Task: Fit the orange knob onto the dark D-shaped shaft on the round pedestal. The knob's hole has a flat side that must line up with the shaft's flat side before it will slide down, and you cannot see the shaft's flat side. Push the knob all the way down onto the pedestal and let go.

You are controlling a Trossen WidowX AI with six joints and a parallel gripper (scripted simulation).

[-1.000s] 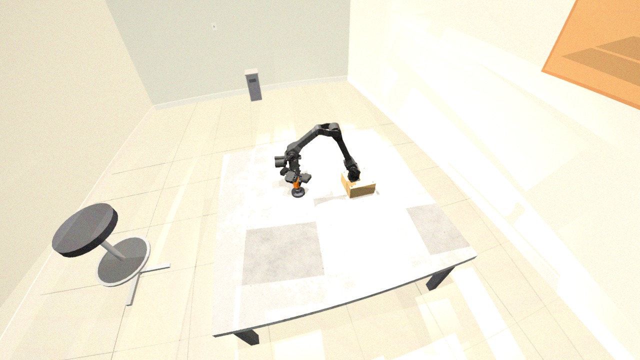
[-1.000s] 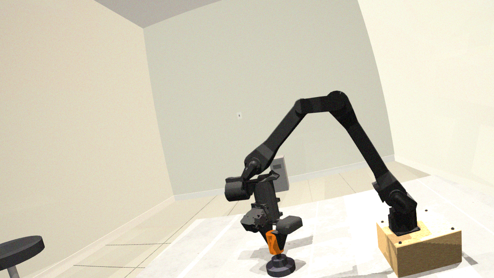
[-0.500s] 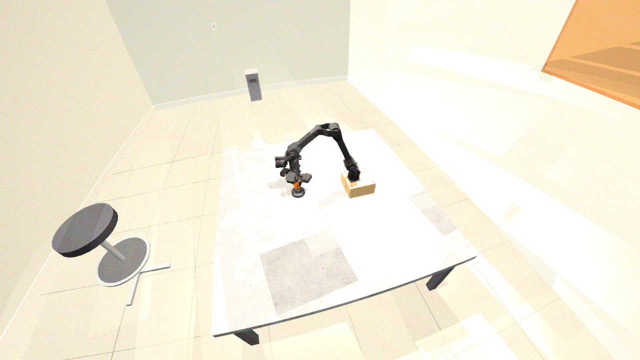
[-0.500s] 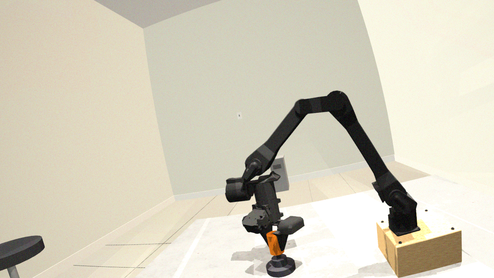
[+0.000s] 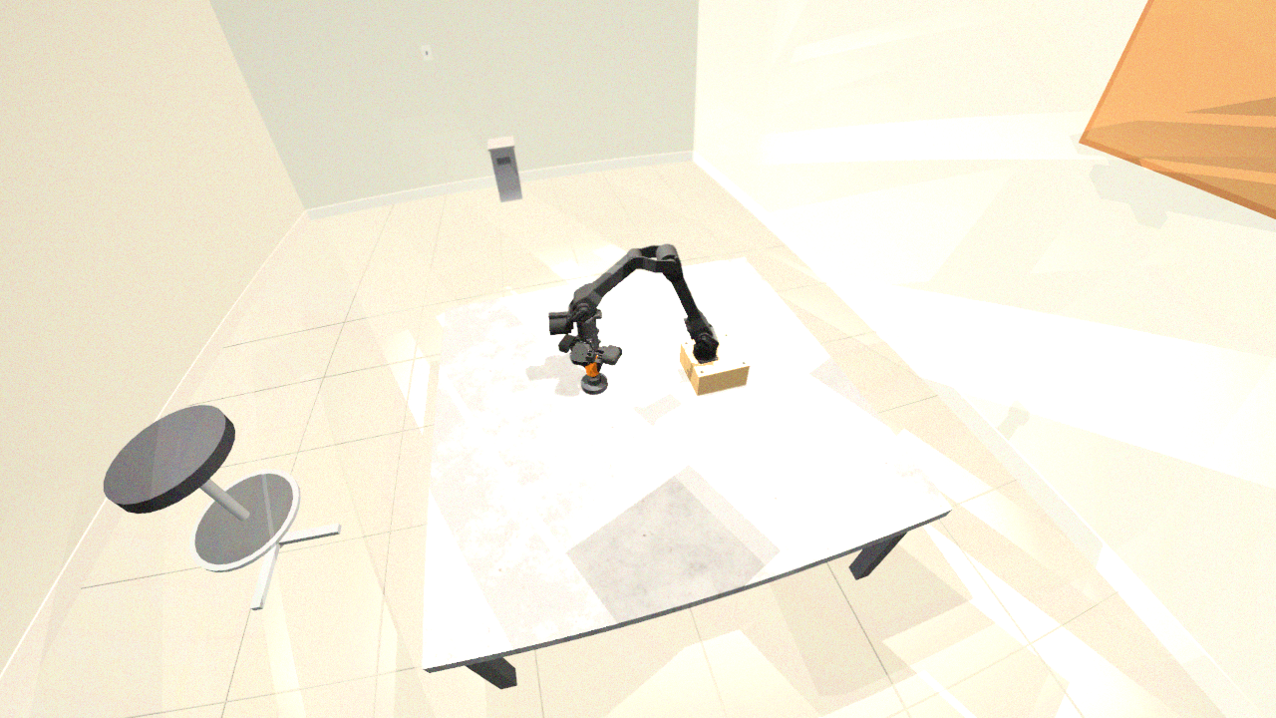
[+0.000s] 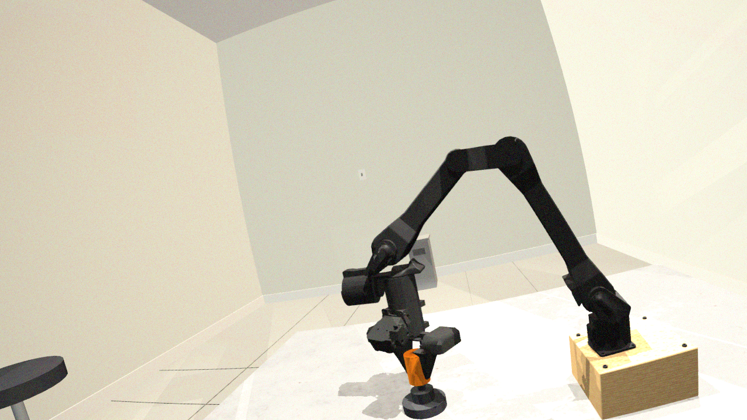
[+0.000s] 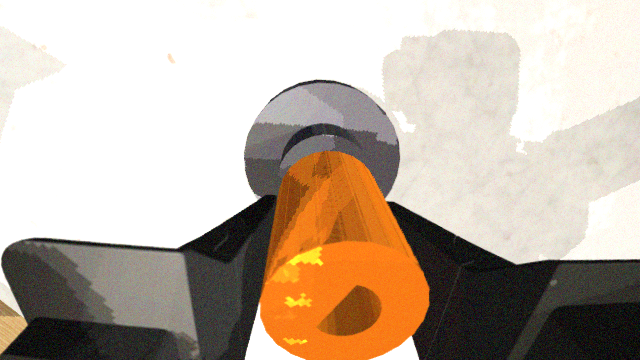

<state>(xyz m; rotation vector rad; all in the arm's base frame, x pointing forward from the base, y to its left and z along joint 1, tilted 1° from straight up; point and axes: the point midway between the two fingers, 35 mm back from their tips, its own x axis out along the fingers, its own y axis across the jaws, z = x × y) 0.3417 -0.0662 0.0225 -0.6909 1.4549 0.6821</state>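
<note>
The orange knob lies 20 mm above my gripper tip. From my gripper tip the other things lie so: dark shaft (40 mm below).
</note>
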